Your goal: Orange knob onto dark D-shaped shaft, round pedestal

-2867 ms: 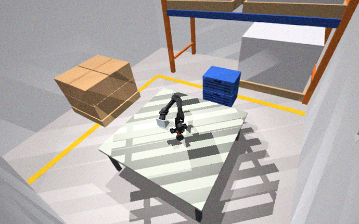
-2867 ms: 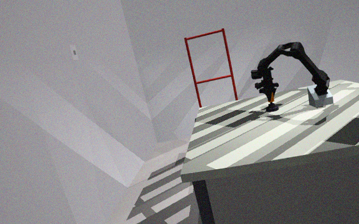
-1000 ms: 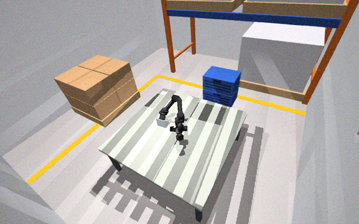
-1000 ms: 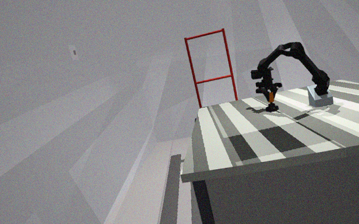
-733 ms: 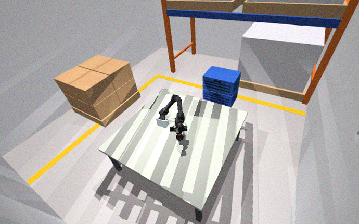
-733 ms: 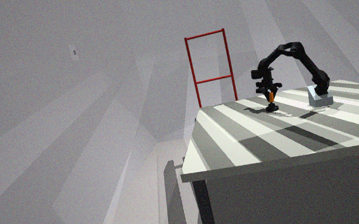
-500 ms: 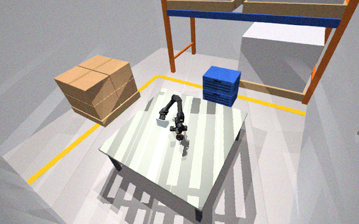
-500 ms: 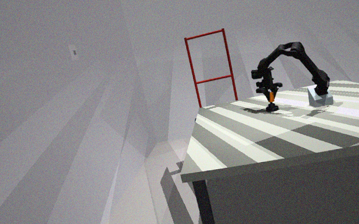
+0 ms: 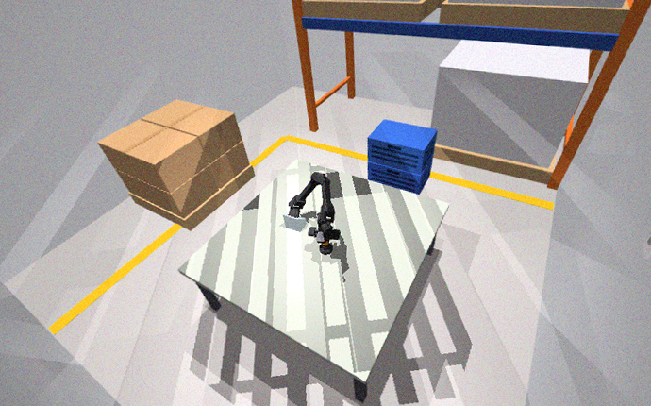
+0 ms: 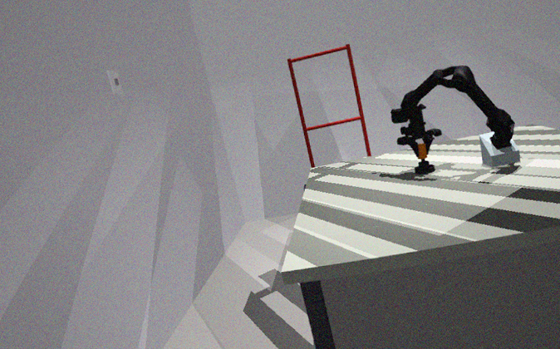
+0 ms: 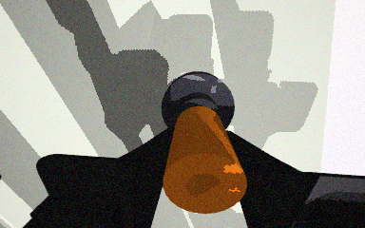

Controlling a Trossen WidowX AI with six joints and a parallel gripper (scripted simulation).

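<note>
Now: the orange knob 2 cm above my gripper tip. Also, from my gripper tip: round pedestal: 4 cm below.
</note>
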